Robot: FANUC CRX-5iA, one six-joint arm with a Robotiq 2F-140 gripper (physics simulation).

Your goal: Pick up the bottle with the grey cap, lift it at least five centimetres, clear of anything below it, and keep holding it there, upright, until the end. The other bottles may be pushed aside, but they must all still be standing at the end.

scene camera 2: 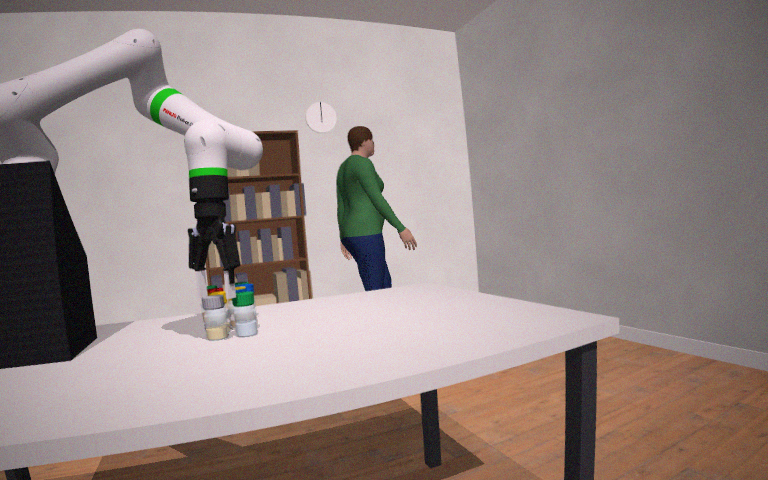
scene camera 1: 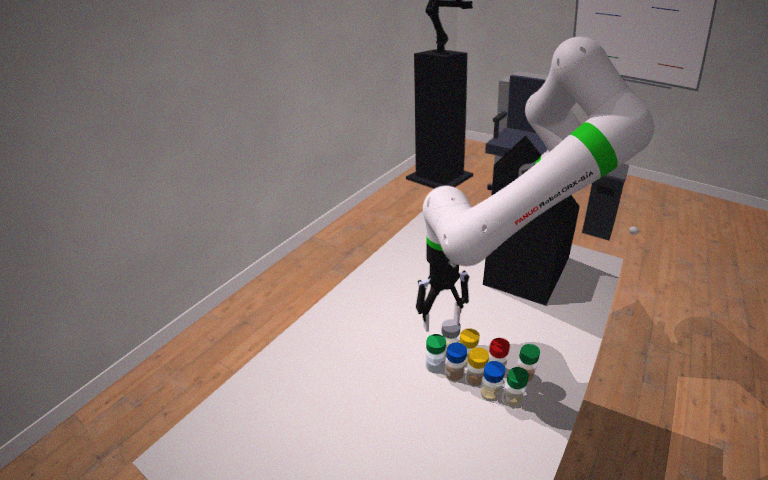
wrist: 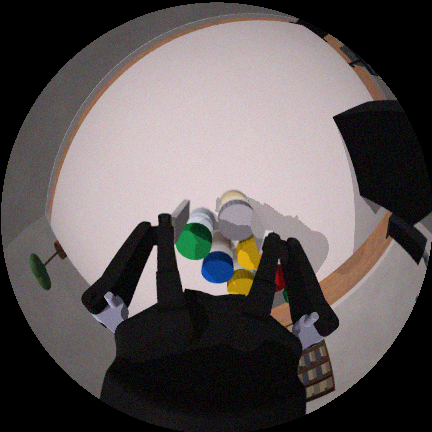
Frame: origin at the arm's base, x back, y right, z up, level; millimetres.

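Seen in the pictures: gripper, fingertip midpoint: (scene camera 2: 216, 297) (scene camera 1: 441, 325) (wrist: 220, 212); arm's base at its link origin: (scene camera 2: 14, 210).
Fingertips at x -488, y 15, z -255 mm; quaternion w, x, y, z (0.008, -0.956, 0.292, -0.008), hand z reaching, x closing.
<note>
Offsets run from my fingertips to a thing's middle. Level surfaces: height alone.
The bottle with the grey cap {dx +14, dy -24, dz -51 mm} (scene camera 1: 450, 328) (scene camera 2: 213, 302) (wrist: 235, 220) stands upright on the table, at one end of the bottle group. My gripper (scene camera 1: 441, 321) (scene camera 2: 216, 287) (wrist: 220, 212) is partly open and empty, pointing down with its fingertips at about cap height. In the wrist view the grey cap lies nearer the right fingertip; a green-capped bottle {dx -60, dy -27, dz -51 mm} (scene camera 1: 435, 344) (scene camera 2: 244, 298) (wrist: 194, 241) stands beside the left one. A blue-capped bottle {dx -53, dy -90, dz -51 mm} (scene camera 1: 456, 352) (wrist: 217, 267) and a yellow-capped bottle {dx +14, dy -87, dz -51 mm} (scene camera 1: 468, 337) (wrist: 248, 253) stand close by. The lower part of the grey-capped bottle is partly hidden in scene camera 1.
More upright bottles stand farther along the white table {dz -104 mm} (scene camera 1: 317, 396) (scene camera 2: 396, 350): yellow-capped {dx -33, dy -147, dz -51 mm} (scene camera 1: 478, 357), red-capped {dx +33, dy -174, dz -51 mm} (scene camera 1: 499, 348), blue-capped {dx -50, dy -207, dz -51 mm} (scene camera 1: 494, 371) and two green-capped ones, one {dx +61, dy -253, dz -51 mm} (scene camera 1: 529, 353) behind the other {dx -32, dy -267, dz -51 mm} (scene camera 1: 517, 377). The arm's black pedestal (scene camera 1: 526, 254) (scene camera 2: 33, 271) stands on the table.
</note>
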